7 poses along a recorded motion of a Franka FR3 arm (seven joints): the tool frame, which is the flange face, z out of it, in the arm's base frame.
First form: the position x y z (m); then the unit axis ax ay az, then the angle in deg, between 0 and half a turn.
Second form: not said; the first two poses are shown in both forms.
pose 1, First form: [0.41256 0.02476 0.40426 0.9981 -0.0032 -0.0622 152.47]
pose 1, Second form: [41.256 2.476 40.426 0.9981 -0.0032 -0.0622 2.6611]
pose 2, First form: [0.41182 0.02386 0.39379 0.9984 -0.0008 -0.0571 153.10]
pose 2, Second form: [41.182 2.386 39.379 0.9984 -0.0008 -0.0571 2.6721]
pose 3, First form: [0.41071 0.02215 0.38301 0.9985 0.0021 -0.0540 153.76]
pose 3, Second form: [41.071 2.215 38.301 0.9985 0.0021 -0.0540 2.6836]
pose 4, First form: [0.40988 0.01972 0.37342 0.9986 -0.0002 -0.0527 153.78]
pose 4, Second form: [40.988 1.972 37.342 0.9986 -0.0002 -0.0527 2.6840]
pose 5, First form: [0.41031 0.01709 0.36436 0.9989 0.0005 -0.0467 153.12]
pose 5, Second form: [41.031 1.709 36.436 0.9989 0.0005 -0.0467 2.6724]
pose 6, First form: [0.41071 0.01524 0.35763 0.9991 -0.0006 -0.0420 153.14]
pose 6, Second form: [41.071 1.524 35.763 0.9991 -0.0006 -0.0420 2.6728]
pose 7, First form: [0.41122 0.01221 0.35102 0.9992 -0.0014 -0.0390 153.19]
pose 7, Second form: [41.122 1.221 35.102 0.9992 -0.0014 -0.0390 2.6737]
